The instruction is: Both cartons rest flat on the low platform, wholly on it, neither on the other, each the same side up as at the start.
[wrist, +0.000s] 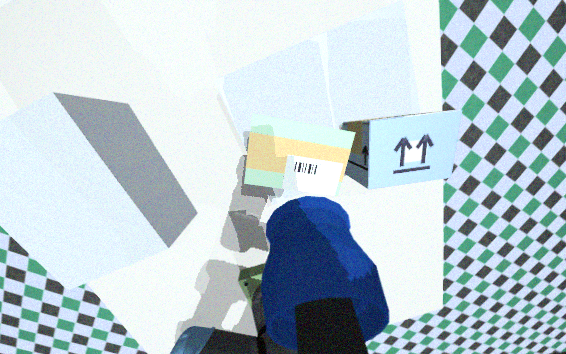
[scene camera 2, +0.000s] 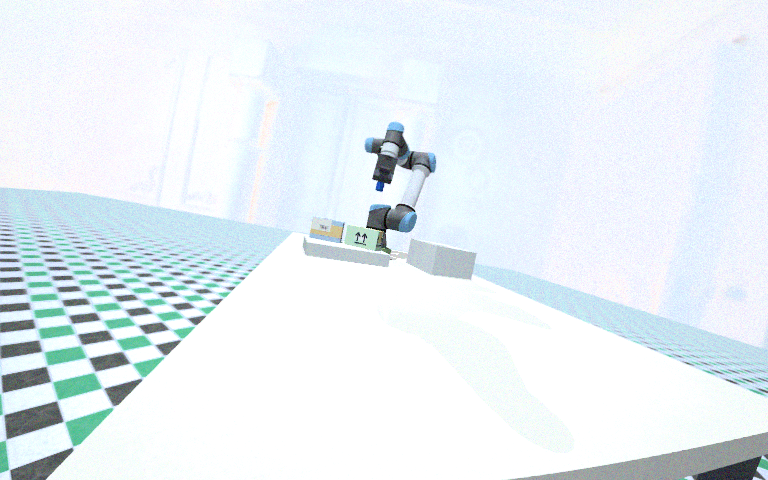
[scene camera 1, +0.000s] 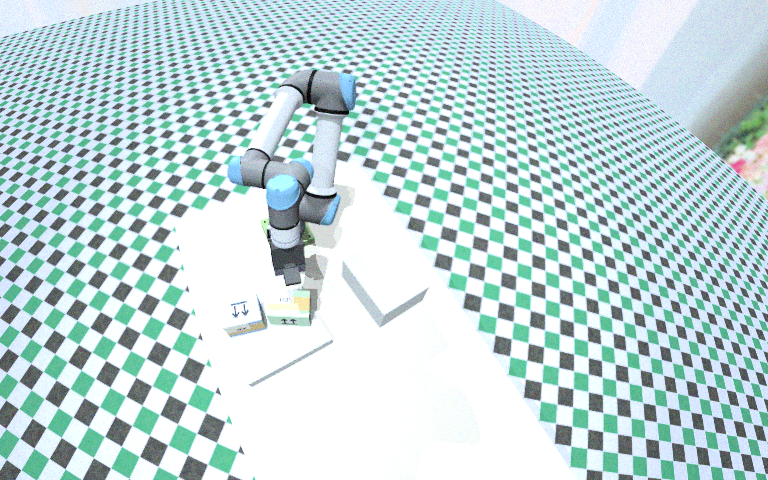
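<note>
Low white platform in sight. My suction cup: carrying nothing.
</note>
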